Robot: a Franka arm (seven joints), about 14 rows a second.
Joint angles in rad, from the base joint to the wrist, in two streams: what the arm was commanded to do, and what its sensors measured. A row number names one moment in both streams.
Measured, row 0:
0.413 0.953 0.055 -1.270 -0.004 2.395 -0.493
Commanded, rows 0 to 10:
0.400 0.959 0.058 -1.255 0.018 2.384 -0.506
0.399 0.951 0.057 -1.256 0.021 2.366 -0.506
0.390 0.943 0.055 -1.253 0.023 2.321 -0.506
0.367 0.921 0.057 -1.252 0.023 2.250 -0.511
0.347 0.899 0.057 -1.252 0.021 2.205 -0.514
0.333 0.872 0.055 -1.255 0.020 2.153 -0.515
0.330 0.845 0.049 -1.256 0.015 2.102 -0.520
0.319 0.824 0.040 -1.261 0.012 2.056 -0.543
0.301 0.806 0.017 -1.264 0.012 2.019 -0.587
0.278 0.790 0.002 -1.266 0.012 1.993 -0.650
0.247 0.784 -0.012 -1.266 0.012 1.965 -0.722
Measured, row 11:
0.297 0.818 0.004 -1.241 0.004 2.012 -0.608
